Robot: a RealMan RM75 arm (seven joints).
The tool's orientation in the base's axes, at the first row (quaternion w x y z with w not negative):
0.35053 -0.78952 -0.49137 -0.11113
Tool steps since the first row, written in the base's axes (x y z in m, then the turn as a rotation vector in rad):
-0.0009 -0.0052 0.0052 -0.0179 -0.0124 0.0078
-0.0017 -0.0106 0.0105 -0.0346 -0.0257 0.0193
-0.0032 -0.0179 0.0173 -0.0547 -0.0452 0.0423
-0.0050 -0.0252 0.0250 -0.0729 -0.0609 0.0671
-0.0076 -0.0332 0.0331 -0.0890 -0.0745 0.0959
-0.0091 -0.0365 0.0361 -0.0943 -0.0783 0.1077
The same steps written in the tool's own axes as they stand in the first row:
-0.0014 -0.0017 -0.0071 -0.0134 -0.0154 -0.0109
-0.0028 -0.0032 -0.0144 -0.0249 -0.0311 -0.0253
-0.0051 -0.0056 -0.0239 -0.0365 -0.0532 -0.0516
-0.0071 -0.0085 -0.0341 -0.0435 -0.0755 -0.0770
-0.0097 -0.0122 -0.0449 -0.0460 -0.0984 -0.1043
-0.0112 -0.0139 -0.0490 -0.0451 -0.1071 -0.1145

